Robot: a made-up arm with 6 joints.
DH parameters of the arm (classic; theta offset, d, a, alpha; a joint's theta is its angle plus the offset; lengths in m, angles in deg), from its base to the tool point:
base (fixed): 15 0 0.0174 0
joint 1: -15 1.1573 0.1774 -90
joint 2: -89.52 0 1.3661 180
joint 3: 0.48 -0.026 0.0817 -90
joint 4: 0 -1.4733 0.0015 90
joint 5: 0 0.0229 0.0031 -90
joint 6: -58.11 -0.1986 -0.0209 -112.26
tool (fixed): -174.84 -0.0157 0 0
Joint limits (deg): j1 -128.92..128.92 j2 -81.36..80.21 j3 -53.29..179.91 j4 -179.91..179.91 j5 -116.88..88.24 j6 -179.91..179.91
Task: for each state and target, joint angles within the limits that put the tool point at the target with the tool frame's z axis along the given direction. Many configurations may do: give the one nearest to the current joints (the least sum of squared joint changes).
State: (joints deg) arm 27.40 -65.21 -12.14 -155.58 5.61 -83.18
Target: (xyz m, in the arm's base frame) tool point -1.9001 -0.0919 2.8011 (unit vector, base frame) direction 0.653 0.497 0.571
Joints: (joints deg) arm 1.23 -81.36 37.34 -142.06 38.69 -110.59
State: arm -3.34 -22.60 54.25 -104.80 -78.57 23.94
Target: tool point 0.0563 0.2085 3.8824 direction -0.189 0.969 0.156
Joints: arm -34.63 -19.37 64.20 -68.81 -93.06 52.14
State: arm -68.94 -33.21 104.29 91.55 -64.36 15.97
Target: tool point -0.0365 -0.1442 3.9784 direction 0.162 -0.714 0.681
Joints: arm -42.77 10.51 108.72 107.34 -69.89 26.34
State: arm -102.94 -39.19 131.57 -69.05 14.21 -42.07
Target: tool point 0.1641 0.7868 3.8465 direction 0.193 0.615 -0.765
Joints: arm -103.51 -1.52 117.10 -24.67 48.49 -4.32
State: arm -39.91 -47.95 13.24 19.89 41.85 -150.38
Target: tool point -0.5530 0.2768 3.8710 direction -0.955 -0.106 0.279
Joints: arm -14.15 -37.20 45.65 46.48 39.65 -109.48
